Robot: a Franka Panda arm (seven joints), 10 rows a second.
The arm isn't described. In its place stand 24 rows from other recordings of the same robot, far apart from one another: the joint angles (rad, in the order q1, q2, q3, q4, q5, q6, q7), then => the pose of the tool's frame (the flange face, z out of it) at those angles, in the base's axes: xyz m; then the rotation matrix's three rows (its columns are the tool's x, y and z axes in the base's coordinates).
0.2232 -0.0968 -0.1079 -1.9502 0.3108 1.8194 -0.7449 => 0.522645 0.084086 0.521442; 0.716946 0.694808 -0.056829; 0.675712 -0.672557 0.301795; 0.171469 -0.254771 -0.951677
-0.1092 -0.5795 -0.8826 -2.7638 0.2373 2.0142 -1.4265 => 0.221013 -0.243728 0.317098; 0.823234 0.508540 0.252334; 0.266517 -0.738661 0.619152; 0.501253 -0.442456 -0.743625
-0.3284 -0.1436 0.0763 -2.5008 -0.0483 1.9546 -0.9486 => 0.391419 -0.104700 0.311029; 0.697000 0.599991 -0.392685; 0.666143 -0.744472 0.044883; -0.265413 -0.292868 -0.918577
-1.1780 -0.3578 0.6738 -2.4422 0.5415 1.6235 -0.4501 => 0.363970 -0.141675 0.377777; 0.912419 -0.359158 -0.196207; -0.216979 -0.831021 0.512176; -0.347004 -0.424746 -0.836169
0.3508 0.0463 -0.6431 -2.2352 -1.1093 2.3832 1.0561 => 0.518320 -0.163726 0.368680; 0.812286 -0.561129 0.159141; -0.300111 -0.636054 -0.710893; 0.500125 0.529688 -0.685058
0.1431 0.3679 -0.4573 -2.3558 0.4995 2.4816 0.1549 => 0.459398 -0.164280 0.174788; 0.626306 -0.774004 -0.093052; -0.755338 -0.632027 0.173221; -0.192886 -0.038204 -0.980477
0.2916 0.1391 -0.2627 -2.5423 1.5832 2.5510 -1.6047 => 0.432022 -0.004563 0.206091; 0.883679 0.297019 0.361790; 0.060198 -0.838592 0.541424; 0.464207 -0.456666 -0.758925
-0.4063 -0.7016 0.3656 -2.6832 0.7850 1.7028 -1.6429 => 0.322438 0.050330 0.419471; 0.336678 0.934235 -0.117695; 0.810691 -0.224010 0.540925; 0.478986 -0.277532 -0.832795
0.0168 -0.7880 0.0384 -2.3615 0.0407 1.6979 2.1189 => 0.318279 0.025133 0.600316; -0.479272 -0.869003 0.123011; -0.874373 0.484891 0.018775; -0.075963 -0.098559 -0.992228
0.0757 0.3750 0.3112 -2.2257 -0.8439 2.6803 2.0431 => 0.500632 0.231248 0.217482; 0.547163 -0.785383 0.289460; -0.789612 -0.599060 -0.132814; 0.277714 -0.155890 -0.947931
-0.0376 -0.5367 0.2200 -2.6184 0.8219 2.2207 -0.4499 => 0.382863 0.094562 0.438602; 0.965423 0.191565 0.176810; 0.071728 -0.847260 0.526312; 0.250627 -0.495432 -0.831705
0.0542 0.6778 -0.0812 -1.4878 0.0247 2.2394 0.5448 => 0.722393 -0.008471 0.281555; 0.840714 -0.536234 0.075185; -0.535442 -0.843964 -0.032040; 0.080634 -0.013321 -0.996655
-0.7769 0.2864 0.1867 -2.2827 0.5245 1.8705 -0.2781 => 0.400223 -0.218106 0.206081; 0.750082 -0.644055 -0.150236; -0.359680 -0.587909 0.724564; -0.554984 -0.489446 -0.672633
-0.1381 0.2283 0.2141 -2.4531 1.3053 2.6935 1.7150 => 0.465154 0.007450 0.198958; -0.901310 -0.339034 0.269623; -0.179905 0.859191 0.478984; -0.394049 0.383206 -0.835391
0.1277 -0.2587 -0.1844 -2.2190 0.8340 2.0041 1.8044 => 0.487520 0.011833 0.505173; -0.522738 -0.831196 0.189364; -0.524969 0.488878 0.696710; -0.671678 0.264787 -0.691908
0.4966 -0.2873 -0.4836 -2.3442 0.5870 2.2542 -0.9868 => 0.480908 0.013507 0.455230; 0.730054 0.649354 0.212981; 0.461306 -0.698198 0.547464; 0.504201 -0.301429 -0.809273
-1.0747 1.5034 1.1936 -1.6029 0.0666 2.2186 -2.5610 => 0.666501 -0.052807 0.137099; -0.605796 0.788282 0.107808; 0.237870 0.050143 0.970002; 0.759229 0.613268 -0.217885
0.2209 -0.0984 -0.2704 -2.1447 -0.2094 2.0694 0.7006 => 0.520328 -0.038928 0.447028; 0.794540 -0.606856 0.020796; -0.596759 -0.786731 -0.157899; 0.112183 0.113047 -0.987236
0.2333 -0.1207 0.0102 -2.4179 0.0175 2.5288 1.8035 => 0.481332 0.119409 0.379314; 0.004927 -0.975334 0.220681; -0.997909 0.009427 0.063945; -0.064448 -0.220535 -0.973248
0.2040 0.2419 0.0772 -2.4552 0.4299 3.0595 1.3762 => 0.498084 0.110293 0.236646; 0.070834 -0.939992 0.333763; -0.988595 -0.021574 0.149047; -0.132902 -0.340514 -0.930799
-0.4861 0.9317 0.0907 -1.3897 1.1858 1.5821 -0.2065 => 0.662170 -0.183883 0.172648; 0.815008 -0.553672 0.170907; -0.260420 -0.086511 0.961612; -0.517633 -0.828229 -0.214695
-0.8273 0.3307 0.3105 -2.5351 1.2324 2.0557 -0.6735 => 0.367318 -0.135383 0.141969; 0.710207 -0.626518 0.321063; -0.523553 -0.165162 0.835831; -0.470636 -0.761707 -0.445314
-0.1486 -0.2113 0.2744 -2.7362 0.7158 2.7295 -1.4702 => 0.404157 0.021817 0.299832; 0.525967 0.813188 0.249166; 0.779425 -0.578106 0.241435; 0.340376 0.067219 -0.937884
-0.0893 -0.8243 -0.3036 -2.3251 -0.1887 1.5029 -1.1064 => 0.259067 -0.164028 0.594357; 0.697461 0.716531 -0.011414; 0.716363 -0.696693 0.037982; 0.019263 -0.034668 -0.999213
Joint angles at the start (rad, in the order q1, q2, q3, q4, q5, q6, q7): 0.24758 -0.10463 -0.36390 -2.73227 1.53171 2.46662 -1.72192
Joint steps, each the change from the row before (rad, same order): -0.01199 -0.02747 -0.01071 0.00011 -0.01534 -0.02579 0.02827; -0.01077 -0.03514 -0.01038 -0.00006 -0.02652 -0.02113 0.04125; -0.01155 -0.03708 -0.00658 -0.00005 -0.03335 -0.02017 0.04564; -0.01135 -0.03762 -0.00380 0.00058 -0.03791 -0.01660 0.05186; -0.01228 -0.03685 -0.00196 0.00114 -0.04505 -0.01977 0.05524; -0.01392 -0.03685 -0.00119 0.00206 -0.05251 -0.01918 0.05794
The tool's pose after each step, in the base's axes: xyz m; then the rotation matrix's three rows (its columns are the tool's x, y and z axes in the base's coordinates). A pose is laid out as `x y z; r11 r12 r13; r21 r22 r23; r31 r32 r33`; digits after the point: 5 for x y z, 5 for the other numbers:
0.37664 -0.04570 0.24856; 0.81808 0.36289 0.44615; 0.00907 -0.78382 0.62092; 0.57503 -0.50392 -0.64452
0.37841 -0.04997 0.26094; 0.81285 0.35701 0.46025; -0.02060 -0.77204 0.63523; 0.58211 -0.52583 -0.62020
0.37981 -0.05339 0.27411; 0.80850 0.35551 0.46897; -0.04302 -0.75906 0.64959; 0.58692 -0.54537 -0.59841
0.38091 -0.05641 0.28773; 0.80651 0.35322 0.47410; -0.06153 -0.74741 0.66151; 0.58800 -0.56269 -0.58106
0.38149 -0.05889 0.30131; 0.80703 0.35412 0.47254; -0.07288 -0.73438 0.67481; 0.58599 -0.57903 -0.56686
0.38152 -0.06204 0.31515; 0.80931 0.35564 0.46749; -0.07786 -0.72391 0.68549; 0.58220 -0.59117 -0.55817

